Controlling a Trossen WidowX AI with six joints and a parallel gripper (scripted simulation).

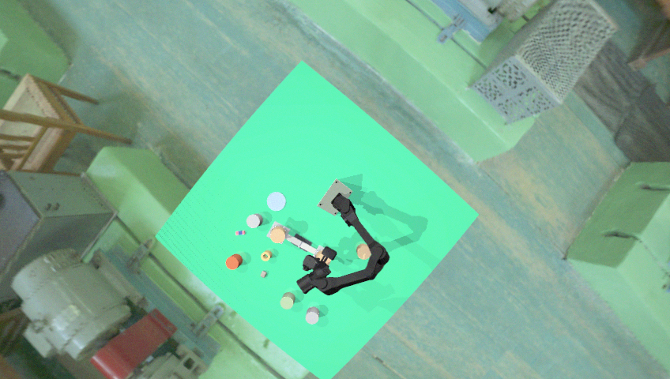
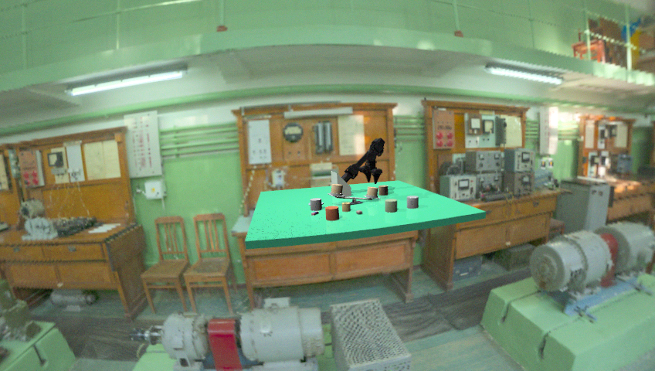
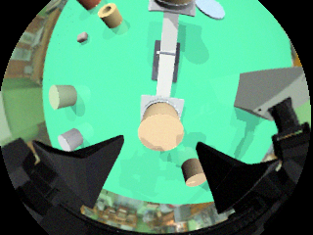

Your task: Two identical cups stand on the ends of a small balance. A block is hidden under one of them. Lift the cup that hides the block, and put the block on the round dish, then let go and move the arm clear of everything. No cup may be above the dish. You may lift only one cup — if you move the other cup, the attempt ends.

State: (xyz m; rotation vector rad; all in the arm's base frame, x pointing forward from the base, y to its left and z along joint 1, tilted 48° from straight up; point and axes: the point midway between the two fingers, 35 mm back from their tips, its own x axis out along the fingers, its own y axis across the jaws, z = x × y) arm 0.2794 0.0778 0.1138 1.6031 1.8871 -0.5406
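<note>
My gripper tip is now 8 cm above the grey block. The rest, counted from my gripper tip: pale green cylinder (32 cm ahead, 2 cm to the left, 8 cm below); pale blue round dish (6 cm behind, 38 cm to the right, 12 cm below); yellow ring (19 cm ahead, 23 cm to the right, 10 cm below).
</note>
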